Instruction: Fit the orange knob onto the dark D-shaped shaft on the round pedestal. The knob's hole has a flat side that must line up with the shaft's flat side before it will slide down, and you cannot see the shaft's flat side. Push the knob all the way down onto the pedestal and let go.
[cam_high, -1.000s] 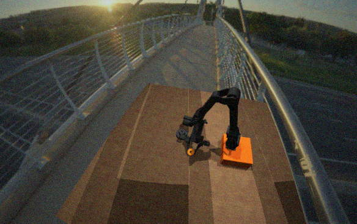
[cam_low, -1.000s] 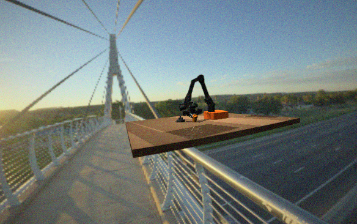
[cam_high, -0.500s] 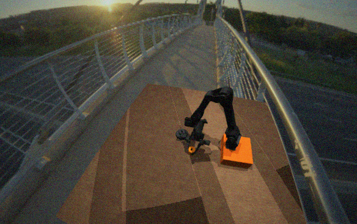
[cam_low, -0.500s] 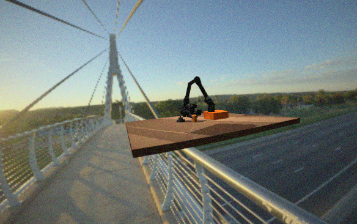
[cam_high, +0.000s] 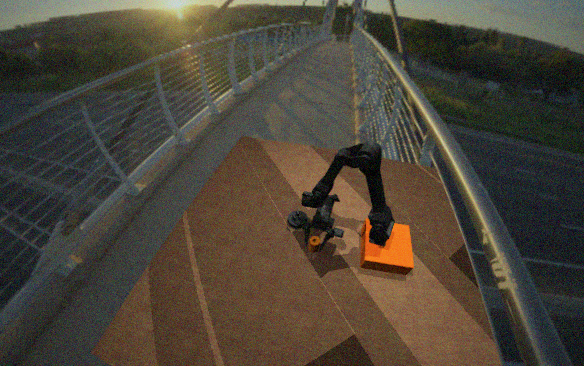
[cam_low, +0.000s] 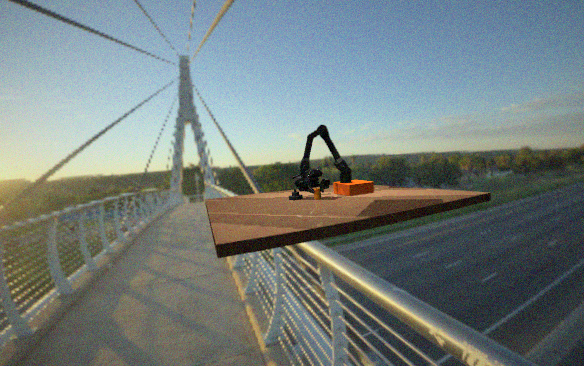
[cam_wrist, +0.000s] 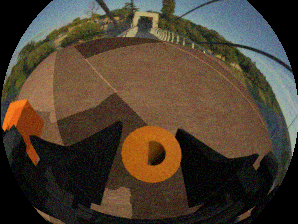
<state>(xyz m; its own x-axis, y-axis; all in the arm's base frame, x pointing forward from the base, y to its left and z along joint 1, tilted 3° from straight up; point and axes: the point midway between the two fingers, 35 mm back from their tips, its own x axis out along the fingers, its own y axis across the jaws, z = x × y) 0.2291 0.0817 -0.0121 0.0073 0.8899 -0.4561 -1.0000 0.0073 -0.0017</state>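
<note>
Right now my gripper tip is 3 cm to the left of the orange knob and 1 cm above it. From my gripper tip the other things lie so: dark round pedestal: 13 cm to the right, 10 cm ahead, 1 cm below.
</note>
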